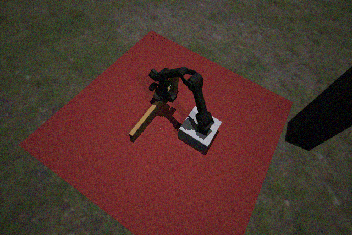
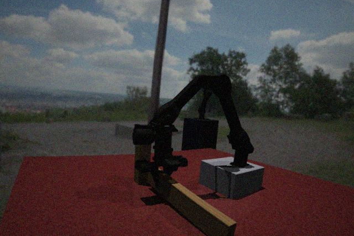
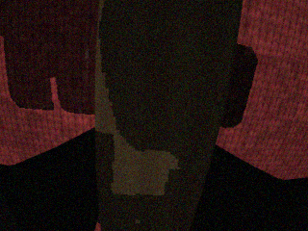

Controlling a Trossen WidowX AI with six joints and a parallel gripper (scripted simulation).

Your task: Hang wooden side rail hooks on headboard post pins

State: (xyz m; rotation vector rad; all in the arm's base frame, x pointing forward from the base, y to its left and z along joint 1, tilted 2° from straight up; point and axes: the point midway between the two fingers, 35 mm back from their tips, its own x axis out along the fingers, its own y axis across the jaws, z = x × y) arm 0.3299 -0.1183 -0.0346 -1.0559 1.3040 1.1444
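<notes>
Now: gripper tip 20 mm past the wooden headboard post, 150 mm to the left of it and 50 mm below it.
</notes>
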